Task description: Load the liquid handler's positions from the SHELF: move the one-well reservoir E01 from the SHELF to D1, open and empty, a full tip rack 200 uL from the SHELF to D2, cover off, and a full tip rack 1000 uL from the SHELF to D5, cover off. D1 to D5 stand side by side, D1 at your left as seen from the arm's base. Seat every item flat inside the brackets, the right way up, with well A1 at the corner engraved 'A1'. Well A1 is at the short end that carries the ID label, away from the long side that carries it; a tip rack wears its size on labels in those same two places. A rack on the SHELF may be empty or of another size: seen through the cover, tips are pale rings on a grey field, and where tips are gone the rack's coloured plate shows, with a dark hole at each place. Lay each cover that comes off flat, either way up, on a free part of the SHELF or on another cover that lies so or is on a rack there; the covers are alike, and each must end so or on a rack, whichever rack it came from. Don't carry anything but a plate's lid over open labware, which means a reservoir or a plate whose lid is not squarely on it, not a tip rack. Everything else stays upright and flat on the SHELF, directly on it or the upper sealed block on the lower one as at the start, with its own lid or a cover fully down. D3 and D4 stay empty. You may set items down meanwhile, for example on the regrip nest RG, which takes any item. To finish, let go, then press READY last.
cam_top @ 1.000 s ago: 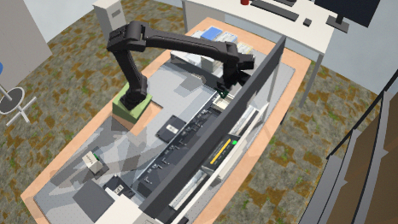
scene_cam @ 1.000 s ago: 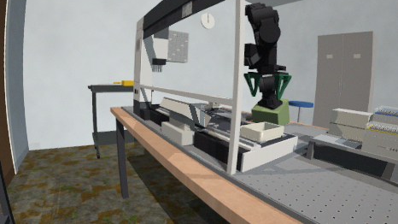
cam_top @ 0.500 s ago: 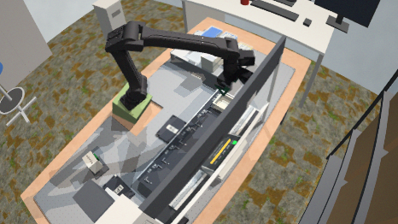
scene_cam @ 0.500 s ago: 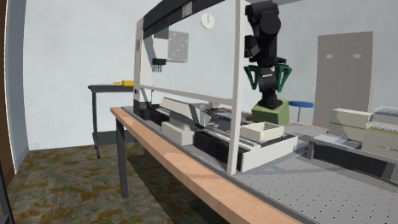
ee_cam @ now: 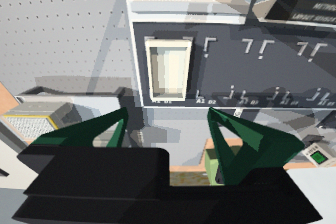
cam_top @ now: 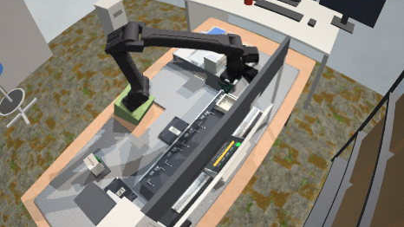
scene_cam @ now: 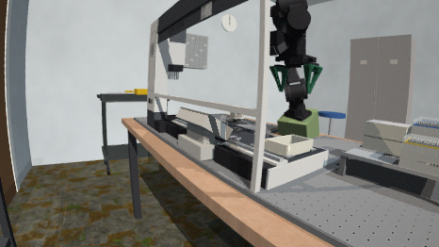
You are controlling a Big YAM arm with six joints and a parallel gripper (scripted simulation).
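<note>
Right now my hand is 26 cm past the blue tip rack, 31 cm to the right of it and 9 cm above it. From my hand the other things lie so: white label: 14 cm behind, 26 cm to the right, 21 cm below; white sealed block: 25 cm behind, 19 cm to the left, 10 cm below; frame post: 18 cm ahead, 8 cm to the left, 1 cm above.
</note>
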